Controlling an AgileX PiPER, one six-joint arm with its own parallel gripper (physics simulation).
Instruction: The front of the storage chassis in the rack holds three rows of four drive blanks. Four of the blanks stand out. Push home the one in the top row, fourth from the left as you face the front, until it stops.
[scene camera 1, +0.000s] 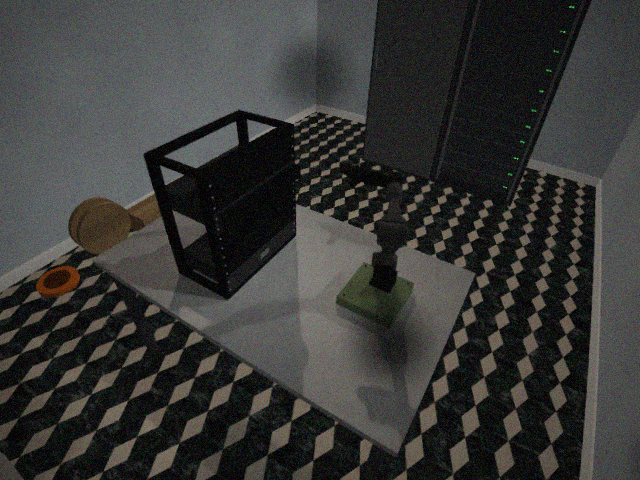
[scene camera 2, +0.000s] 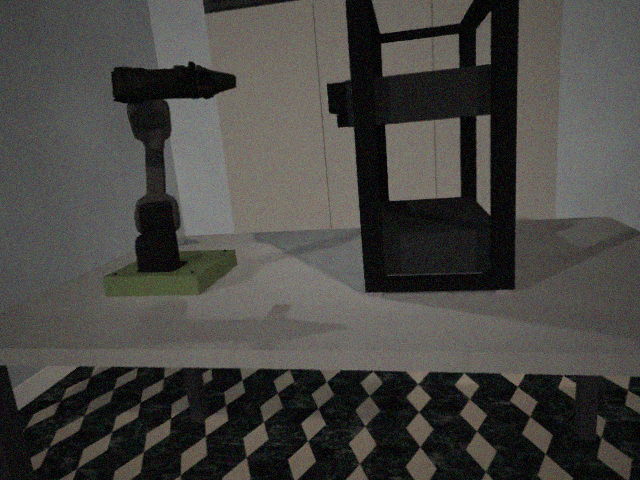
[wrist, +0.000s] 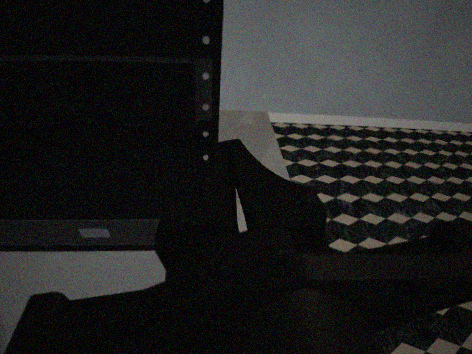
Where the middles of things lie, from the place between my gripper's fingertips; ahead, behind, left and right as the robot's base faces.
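I consider the black rack (scene camera 2: 443, 235), and find that my hand is 35 cm short of it, 25 cm to the right of it and 16 cm above it.
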